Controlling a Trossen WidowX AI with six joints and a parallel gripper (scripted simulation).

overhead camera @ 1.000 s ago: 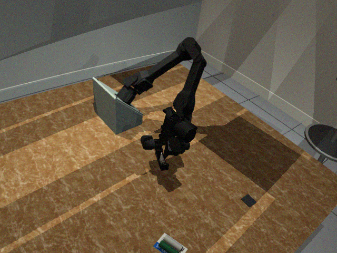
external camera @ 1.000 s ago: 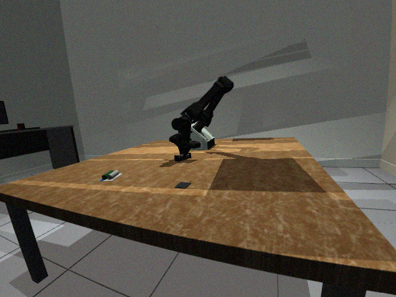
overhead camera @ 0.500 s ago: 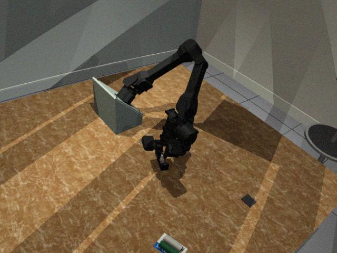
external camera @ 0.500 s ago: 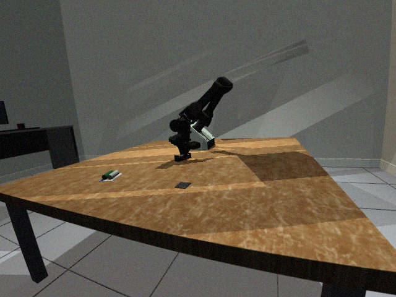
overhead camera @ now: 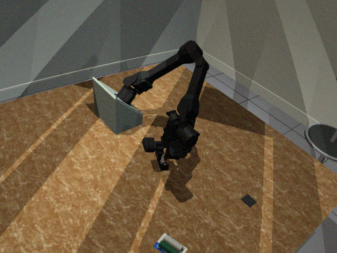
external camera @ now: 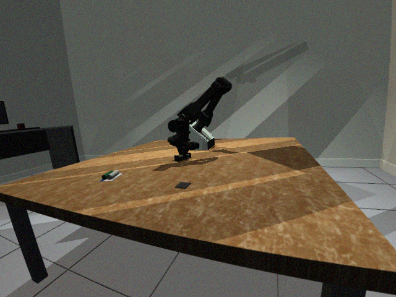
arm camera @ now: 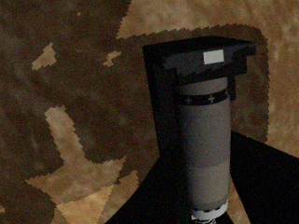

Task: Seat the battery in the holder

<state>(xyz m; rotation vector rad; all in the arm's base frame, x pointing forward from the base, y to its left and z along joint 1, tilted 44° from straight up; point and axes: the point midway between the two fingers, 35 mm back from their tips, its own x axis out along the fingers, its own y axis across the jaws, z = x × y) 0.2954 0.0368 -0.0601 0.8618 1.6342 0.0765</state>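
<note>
The grey battery is 1 cm above my gripper tip.
</note>
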